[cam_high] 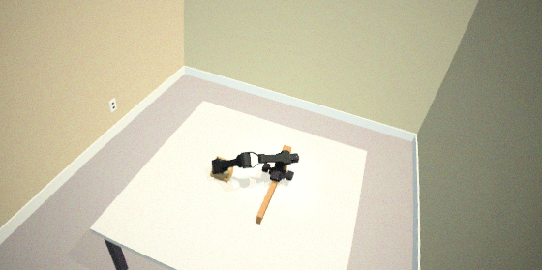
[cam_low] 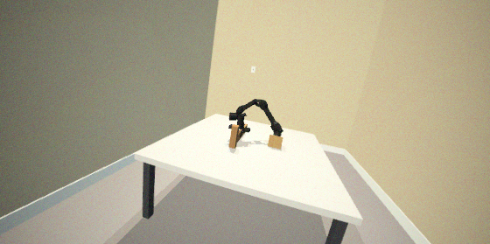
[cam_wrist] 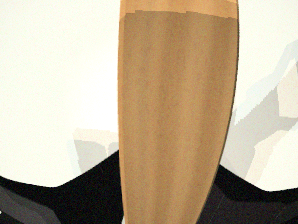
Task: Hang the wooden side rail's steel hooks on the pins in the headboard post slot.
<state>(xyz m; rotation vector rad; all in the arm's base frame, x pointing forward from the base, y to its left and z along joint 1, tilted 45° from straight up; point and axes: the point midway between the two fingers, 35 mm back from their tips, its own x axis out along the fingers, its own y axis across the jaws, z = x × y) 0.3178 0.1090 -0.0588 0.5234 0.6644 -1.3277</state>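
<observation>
My gripper tip is 14 cm to the right of the upright headboard post, 5 cm below it and 2 cm past it.
</observation>
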